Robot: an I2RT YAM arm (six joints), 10 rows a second.
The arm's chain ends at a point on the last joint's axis. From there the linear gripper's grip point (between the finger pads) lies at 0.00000 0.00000 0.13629 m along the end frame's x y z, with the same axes.
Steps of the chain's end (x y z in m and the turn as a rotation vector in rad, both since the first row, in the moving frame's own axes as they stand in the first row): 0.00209, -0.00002, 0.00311, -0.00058, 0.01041, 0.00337; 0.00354, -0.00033, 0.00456, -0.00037, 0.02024, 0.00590; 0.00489, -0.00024, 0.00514, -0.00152, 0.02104, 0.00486; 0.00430, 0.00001, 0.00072, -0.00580, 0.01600, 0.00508; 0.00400, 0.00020, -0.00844, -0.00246, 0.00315, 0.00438; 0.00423, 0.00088, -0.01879, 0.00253, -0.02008, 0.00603; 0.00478, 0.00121, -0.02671, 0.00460, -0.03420, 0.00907; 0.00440, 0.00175, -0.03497, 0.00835, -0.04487, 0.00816; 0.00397, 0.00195, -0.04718, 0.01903, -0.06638, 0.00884; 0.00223, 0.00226, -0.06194, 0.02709, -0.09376, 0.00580
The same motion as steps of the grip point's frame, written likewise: 0.00351, 0.00006, 0.00310, -0.00058, 0.01041, 0.00337; 0.00630, -0.00027, 0.00453, -0.00037, 0.02024, 0.00590; 0.00776, -0.00003, 0.00511, -0.00152, 0.02104, 0.00486; 0.00648, 0.00081, 0.00070, -0.00580, 0.01600, 0.00508; 0.00443, 0.00054, -0.00844, -0.00246, 0.00315, 0.00438; 0.00149, 0.00053, -0.01882, 0.00253, -0.02008, 0.00603; 0.00012, 0.00056, -0.02679, 0.00460, -0.03420, 0.00907; -0.00171, 0.00059, -0.03511, 0.00835, -0.04487, 0.00816; -0.00506, -0.00068, -0.04750, 0.01903, -0.06638, 0.00884; -0.01052, -0.00146, -0.06259, 0.02709, -0.09376, 0.00580
